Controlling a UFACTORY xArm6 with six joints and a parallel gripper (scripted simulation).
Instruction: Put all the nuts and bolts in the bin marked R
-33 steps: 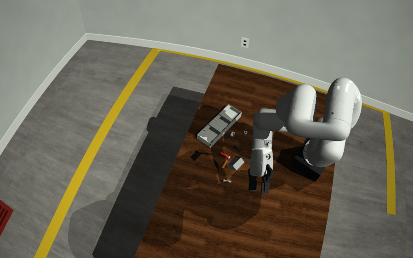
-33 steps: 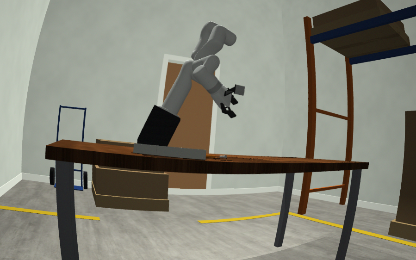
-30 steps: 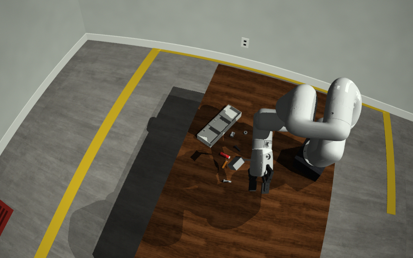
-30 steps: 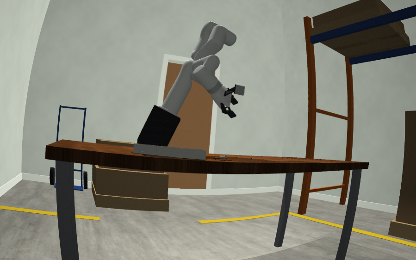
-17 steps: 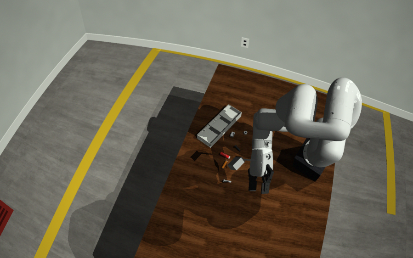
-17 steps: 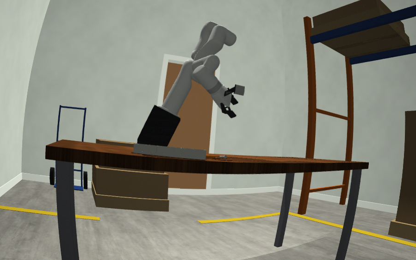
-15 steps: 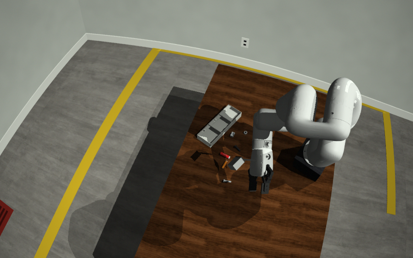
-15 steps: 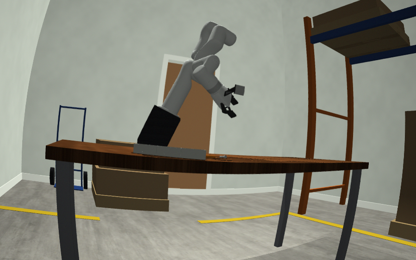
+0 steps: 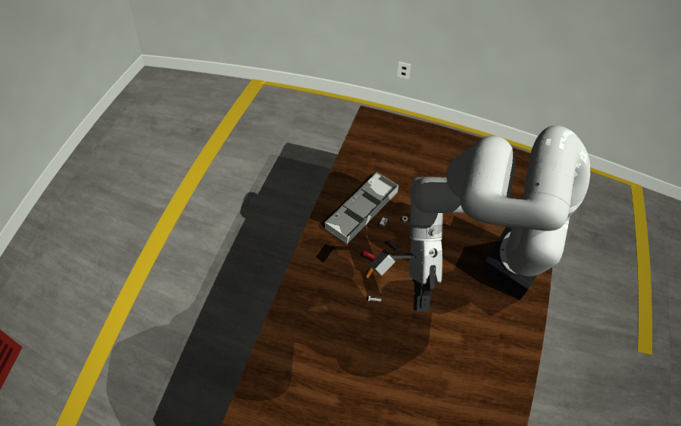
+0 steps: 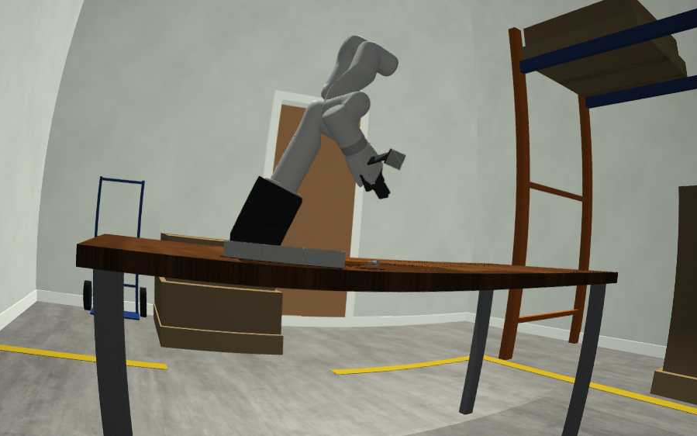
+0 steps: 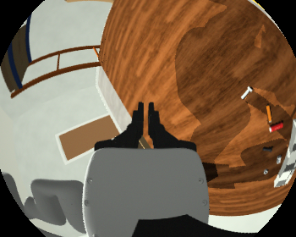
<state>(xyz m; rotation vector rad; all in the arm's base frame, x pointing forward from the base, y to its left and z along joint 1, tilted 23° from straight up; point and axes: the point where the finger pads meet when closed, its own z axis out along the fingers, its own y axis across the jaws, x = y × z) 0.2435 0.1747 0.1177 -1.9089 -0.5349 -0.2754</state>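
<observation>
My gripper is now 38 cm to the left of the long grey bin, 22 cm short of it and 19 cm above it. Also, from my hand: red cylinder: 22 cm to the right, 20 cm below, 16 cm ahead; then orange stick: 20 cm below, 17 cm to the right, 15 cm ahead; then silver bolt: 20 cm below, 12 cm ahead, 9 cm to the right.
</observation>
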